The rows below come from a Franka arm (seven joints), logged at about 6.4 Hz.
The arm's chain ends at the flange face. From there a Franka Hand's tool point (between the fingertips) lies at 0.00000 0.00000 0.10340 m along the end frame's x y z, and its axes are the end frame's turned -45 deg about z.
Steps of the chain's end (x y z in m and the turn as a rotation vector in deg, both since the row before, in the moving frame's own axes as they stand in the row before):
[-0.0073, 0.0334, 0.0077, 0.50, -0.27, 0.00]
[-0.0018, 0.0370, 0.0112, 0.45, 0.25, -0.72]
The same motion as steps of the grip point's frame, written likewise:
[-0.0285, 0.0175, 0.0077, 0.54, 0.16, 0.00]
[-0.0265, 0.0246, 0.0112, 0.14, 0.49, -0.72]

